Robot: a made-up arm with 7 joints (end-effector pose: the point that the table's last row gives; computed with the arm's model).
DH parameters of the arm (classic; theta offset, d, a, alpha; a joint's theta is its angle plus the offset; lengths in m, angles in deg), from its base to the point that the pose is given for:
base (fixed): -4.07 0 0 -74.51
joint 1: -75.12 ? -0.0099 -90
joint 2: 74 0.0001 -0.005 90
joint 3: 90 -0.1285 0.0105 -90
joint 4: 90 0.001 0.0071 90
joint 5: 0 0.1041 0.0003 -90
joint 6: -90 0 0.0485 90
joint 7: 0 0 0 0
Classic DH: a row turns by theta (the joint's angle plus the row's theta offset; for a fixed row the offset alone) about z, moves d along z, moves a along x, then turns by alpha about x.
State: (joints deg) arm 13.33 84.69 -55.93 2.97 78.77 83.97 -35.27
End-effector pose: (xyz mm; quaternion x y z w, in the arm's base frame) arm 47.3 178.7 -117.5 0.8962 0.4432 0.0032 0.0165
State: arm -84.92 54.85 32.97 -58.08 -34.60 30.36 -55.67
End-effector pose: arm 29.2 50.8 115.8 0.5624 -0.5907 -0.3105 0.4882
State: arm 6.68 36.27 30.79 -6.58 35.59 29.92 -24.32
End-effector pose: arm 95.0 195.0 -95.1 0.4808 0.3953 0.1648 0.7651
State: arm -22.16 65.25 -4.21 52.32 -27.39 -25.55 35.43
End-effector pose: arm 146.7 234.1 -82.7 0.3525 -0.0487 0.4632 0.8117
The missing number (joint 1, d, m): 0.0273
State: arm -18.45 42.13 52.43 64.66 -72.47 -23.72 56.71
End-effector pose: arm 60.7 255.3 -147.4 -0.3777 -0.0163 0.8822 0.2805
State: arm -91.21 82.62 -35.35 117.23 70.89 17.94 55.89
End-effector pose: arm 66.7 287.2 18.6 0.8279 0.3192 0.4550 0.0758
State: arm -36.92 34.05 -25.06 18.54 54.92 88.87 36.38
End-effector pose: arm 180.8 109.9 -112.4 0.7335 0.1894 0.5377 0.3700
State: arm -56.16 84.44 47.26 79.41 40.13 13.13 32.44
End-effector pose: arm 86.1 297.6 22.3 0.3325 0.1480 0.7753 0.5162
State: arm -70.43 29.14 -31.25 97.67 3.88 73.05 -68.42
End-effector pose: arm 176.4 148.7 -133.2 -0.1660 0.8205 -0.0013 0.5471
